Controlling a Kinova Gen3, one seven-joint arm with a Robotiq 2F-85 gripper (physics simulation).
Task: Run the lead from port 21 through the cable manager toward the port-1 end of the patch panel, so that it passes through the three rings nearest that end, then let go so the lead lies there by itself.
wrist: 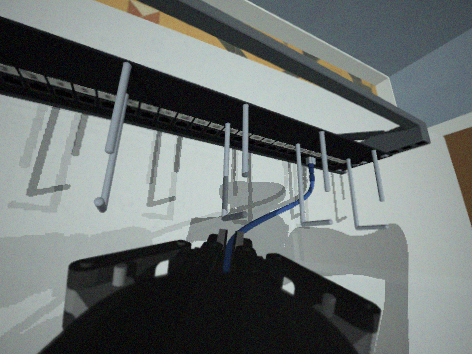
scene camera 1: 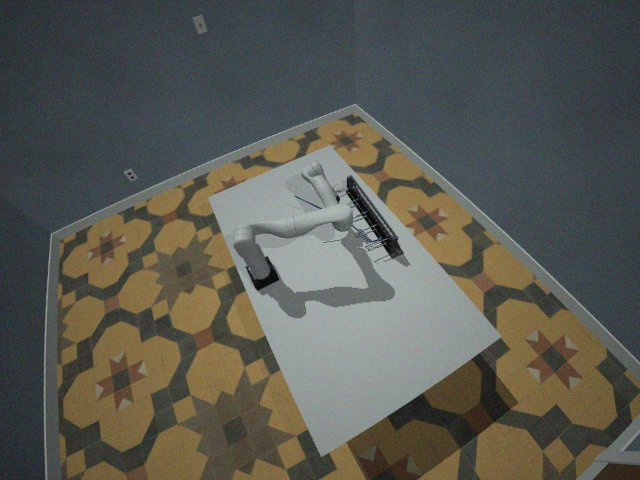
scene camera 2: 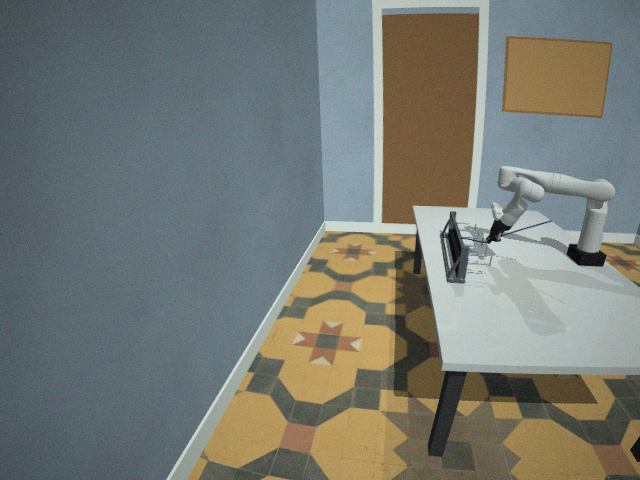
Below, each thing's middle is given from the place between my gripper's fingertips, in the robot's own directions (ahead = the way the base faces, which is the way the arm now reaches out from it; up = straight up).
Labels:
My hand is 140 mm short of the black patch panel (wrist: 27, 92) and 50 mm above it.

